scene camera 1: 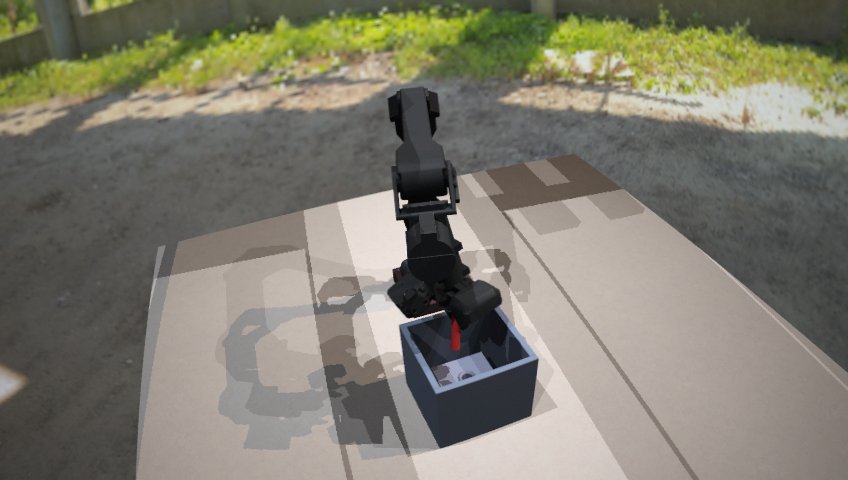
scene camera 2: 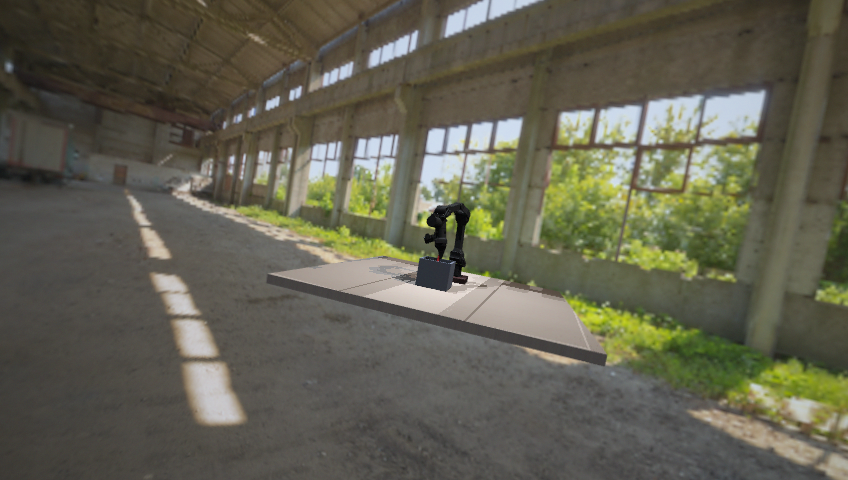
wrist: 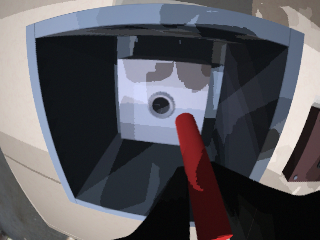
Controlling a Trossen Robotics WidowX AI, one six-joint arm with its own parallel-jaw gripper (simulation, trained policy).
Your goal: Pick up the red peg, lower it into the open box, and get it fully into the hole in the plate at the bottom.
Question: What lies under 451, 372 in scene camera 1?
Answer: A plate.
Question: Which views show the box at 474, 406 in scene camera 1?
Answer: Scene camera 1, scene camera 2 and the wrist view: all of them.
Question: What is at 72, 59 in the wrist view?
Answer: A box.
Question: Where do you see a box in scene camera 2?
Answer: At 431, 273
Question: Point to a plate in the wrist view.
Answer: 145, 116
